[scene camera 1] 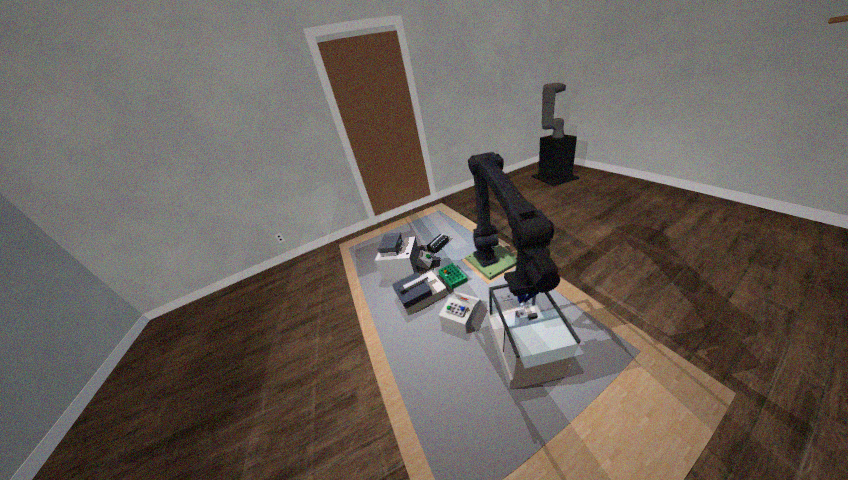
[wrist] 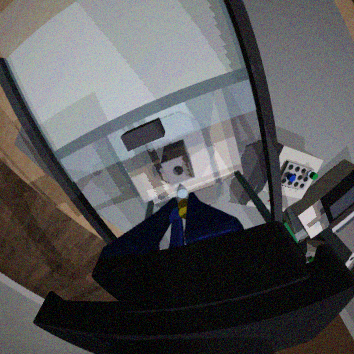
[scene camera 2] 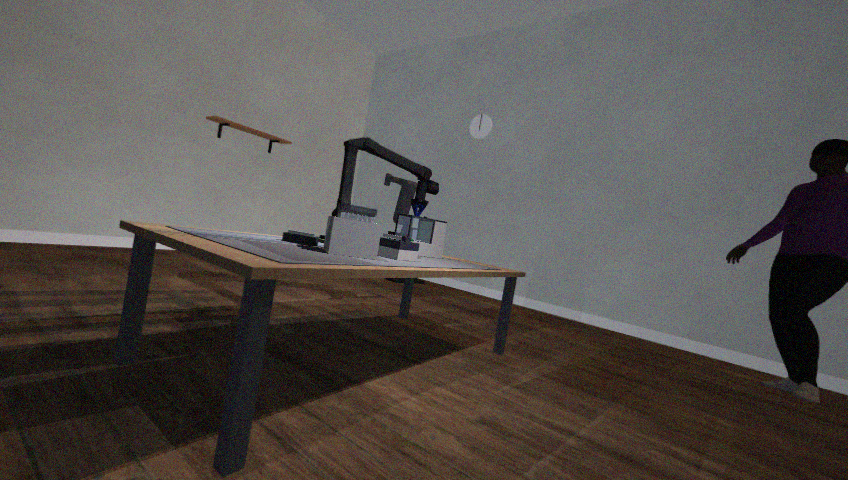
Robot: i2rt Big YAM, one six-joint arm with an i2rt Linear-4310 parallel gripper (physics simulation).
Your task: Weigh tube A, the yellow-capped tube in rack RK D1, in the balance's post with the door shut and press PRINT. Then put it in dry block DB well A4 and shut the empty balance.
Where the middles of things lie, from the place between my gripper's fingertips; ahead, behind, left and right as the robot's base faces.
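The balance (scene camera 1: 535, 343) sits 10 cm below my hand and 5 cm to the left of it.
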